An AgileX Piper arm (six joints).
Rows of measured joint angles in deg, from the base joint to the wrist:
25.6 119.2 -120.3 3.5 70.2 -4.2
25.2 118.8 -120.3 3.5 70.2 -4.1
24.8 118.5 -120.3 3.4 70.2 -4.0
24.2 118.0 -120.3 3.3 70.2 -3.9
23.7 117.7 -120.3 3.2 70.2 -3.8
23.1 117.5 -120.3 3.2 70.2 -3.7
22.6 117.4 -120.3 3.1 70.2 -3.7
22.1 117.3 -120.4 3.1 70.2 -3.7
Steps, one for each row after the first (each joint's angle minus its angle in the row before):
-0.4 -0.4 0.0 0.0 0.0 0.1
-0.4 -0.3 0.0 -0.1 0.0 0.1
-0.6 -0.5 0.0 -0.1 0.0 0.1
-0.5 -0.3 0.0 -0.1 0.0 0.1
-0.6 -0.2 0.0 0.0 0.0 0.1
-0.5 -0.1 0.0 -0.1 0.0 0.0
-0.5 -0.1 -0.1 0.0 0.0 0.0

